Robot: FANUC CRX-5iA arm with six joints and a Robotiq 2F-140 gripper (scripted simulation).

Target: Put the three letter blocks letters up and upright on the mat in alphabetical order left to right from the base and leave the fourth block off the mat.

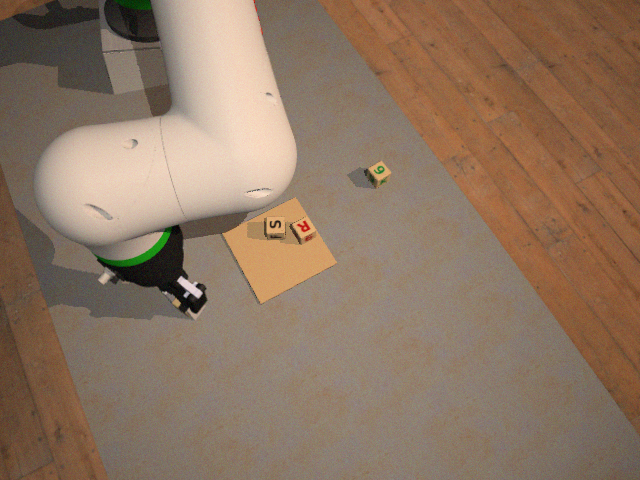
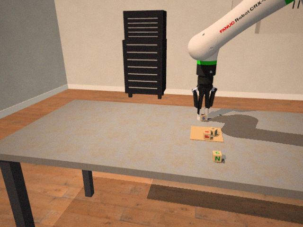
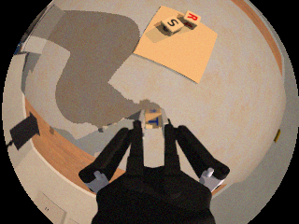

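My hand is 170 mm to the right of the tan mat and 30 mm above it. The rest, counted from my hand: S block 180 mm to the left, 30 mm behind, 10 mm below; then green-marked block 390 mm to the left, 20 mm below, 20 mm behind.
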